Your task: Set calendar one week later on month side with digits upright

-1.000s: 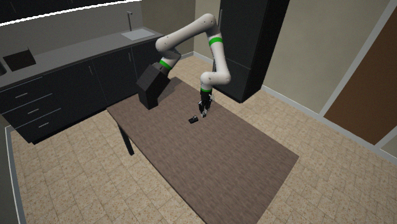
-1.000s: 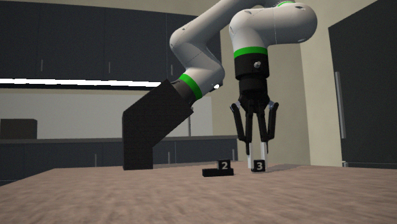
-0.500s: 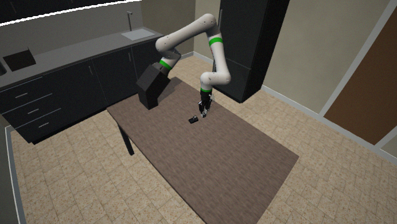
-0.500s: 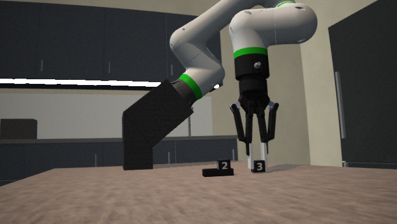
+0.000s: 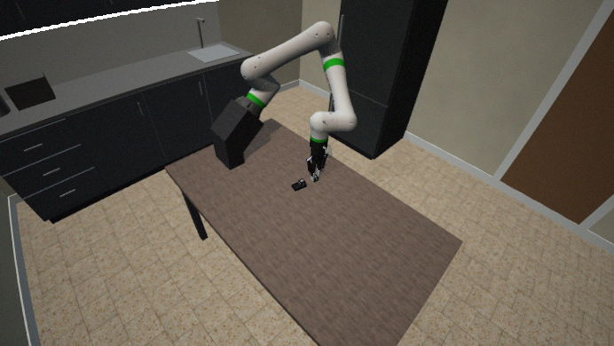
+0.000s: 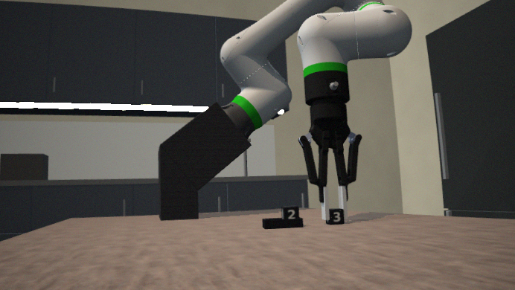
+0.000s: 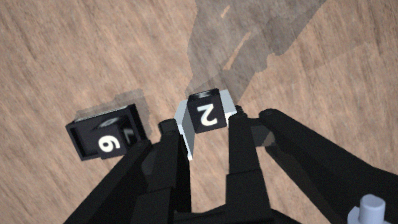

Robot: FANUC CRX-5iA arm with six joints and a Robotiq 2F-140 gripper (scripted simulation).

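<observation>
Right now my hand is 3 cm above the cube. From my hand the other things lie so: black tray: 11 cm to the right, 3 cm below, 1 cm behind.
</observation>
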